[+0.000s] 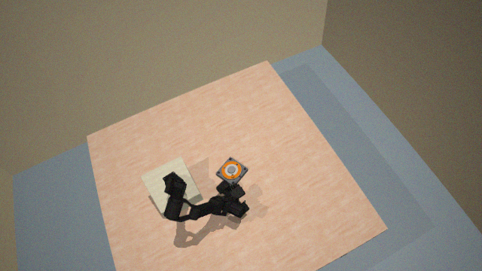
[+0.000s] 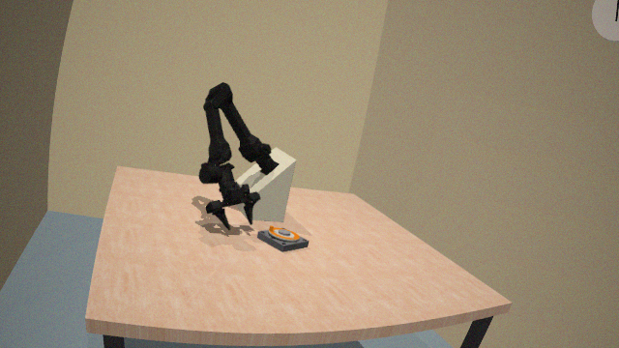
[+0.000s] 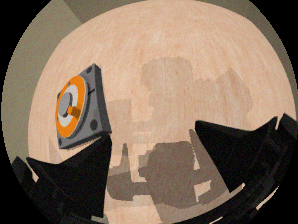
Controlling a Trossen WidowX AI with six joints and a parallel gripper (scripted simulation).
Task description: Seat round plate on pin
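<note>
My gripper tip is 40 mm short of the base, 140 mm to the right of it and 10 mm above it.
</note>
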